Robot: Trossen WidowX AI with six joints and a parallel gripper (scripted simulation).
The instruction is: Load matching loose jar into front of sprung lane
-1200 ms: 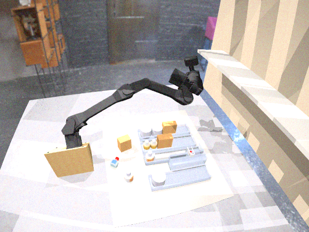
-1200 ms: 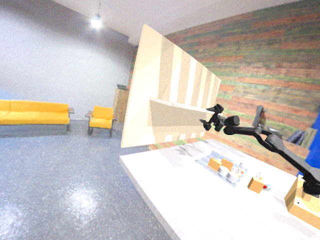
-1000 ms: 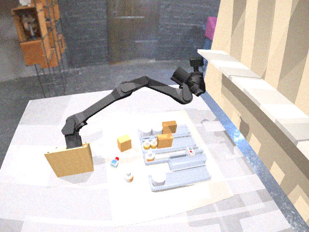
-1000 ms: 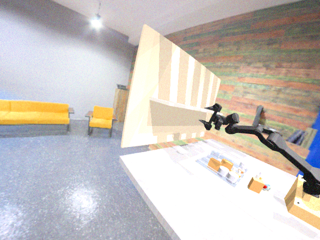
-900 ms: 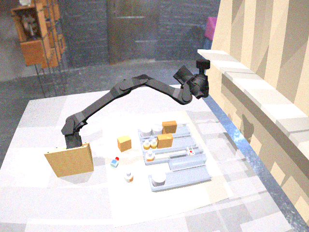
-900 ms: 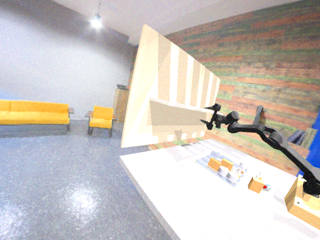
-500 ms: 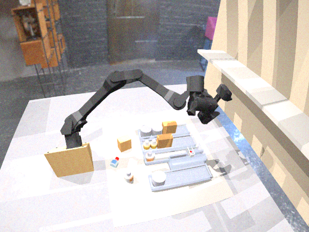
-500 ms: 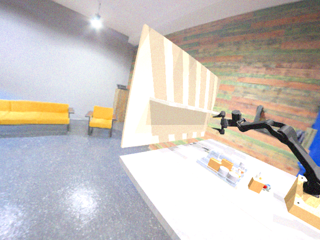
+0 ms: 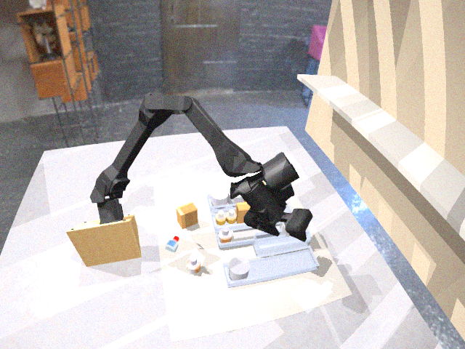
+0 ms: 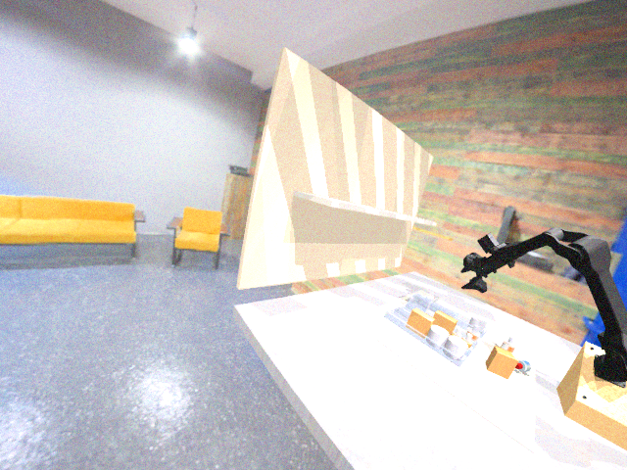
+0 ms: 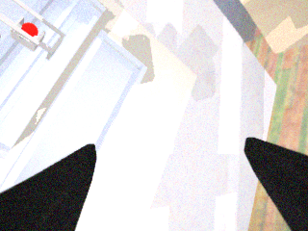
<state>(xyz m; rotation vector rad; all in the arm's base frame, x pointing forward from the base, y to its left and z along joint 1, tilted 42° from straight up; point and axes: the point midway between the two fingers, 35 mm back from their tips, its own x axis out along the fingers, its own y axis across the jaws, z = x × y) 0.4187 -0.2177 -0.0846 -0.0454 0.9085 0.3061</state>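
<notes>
The orange box is 280 mm to the left of my gripper tip, 200 mm behind it and 140 mm below it. From my gripper tip the other things lie so: red mark: 100 mm to the left, 100 mm below, 60 mm ahead.
</notes>
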